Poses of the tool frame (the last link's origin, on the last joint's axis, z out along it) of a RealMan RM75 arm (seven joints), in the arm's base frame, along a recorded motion.
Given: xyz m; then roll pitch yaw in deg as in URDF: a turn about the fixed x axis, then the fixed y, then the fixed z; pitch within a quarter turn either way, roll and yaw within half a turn.
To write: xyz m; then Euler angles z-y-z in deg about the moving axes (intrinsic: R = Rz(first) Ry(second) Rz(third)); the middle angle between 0 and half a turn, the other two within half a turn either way. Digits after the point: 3 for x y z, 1 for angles.
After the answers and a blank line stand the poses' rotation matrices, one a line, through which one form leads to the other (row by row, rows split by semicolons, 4 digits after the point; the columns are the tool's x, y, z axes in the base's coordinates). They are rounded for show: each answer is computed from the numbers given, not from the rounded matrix.
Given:
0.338, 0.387, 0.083, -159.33, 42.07, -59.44
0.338, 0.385, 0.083, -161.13, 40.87, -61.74
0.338, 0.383, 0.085, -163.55, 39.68, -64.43
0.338, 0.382, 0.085, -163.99, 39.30, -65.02
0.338, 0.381, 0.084, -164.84, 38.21, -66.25
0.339, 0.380, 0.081, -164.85, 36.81, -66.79
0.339, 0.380, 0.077, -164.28, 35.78, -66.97
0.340, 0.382, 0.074, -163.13, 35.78, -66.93
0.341, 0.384, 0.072, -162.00, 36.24, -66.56
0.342, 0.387, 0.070, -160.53, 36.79, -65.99
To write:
0.338, 0.387, 0.083, 91.2, 134.0, -21.4
0.338, 0.385, 0.083, 90.7, 135.7, -20.5
0.338, 0.383, 0.085, 90.8, 137.6, -18.8
0.338, 0.382, 0.085, 90.6, 138.1, -18.6
0.338, 0.381, 0.084, 90.1, 139.3, -18.4
0.339, 0.380, 0.081, 88.9, 140.6, -19.3
0.339, 0.380, 0.077, 87.3, 141.3, -20.6
0.340, 0.382, 0.074, 85.7, 140.9, -21.9
0.341, 0.384, 0.072, 84.6, 140.1, -22.9
0.342, 0.387, 0.070, 83.5, 139.0, -24.0

0.3774 -0.9259 -0.0148; -0.6392 -0.2721 0.7193; -0.6700 -0.2620 -0.6945
0.3580 -0.9337 -0.0083; -0.6661 -0.2616 0.6985; -0.6543 -0.2446 -0.7156
0.3322 -0.9432 -0.0089; -0.6942 -0.2508 0.6746; -0.6385 -0.2179 -0.7381
0.3268 -0.9451 -0.0071; -0.7015 -0.2476 0.6683; -0.6334 -0.2134 -0.7438
0.3165 -0.9486 -0.0011; -0.7192 -0.2407 0.6518; -0.6185 -0.2055 -0.7584
0.3155 -0.9488 0.0123; -0.7358 -0.2365 0.6345; -0.5992 -0.2092 -0.7728
0.3174 -0.9479 0.0292; -0.7466 -0.2308 0.6239; -0.5847 -0.2198 -0.7809
0.3179 -0.9469 0.0477; -0.7464 -0.2189 0.6285; -0.5847 -0.2354 -0.7764
0.3208 -0.9452 0.0599; -0.7400 -0.2107 0.6388; -0.5912 -0.2492 -0.7671
0.3259 -0.9425 0.0747; -0.7315 -0.2013 0.6514; -0.5989 -0.2669 -0.7550

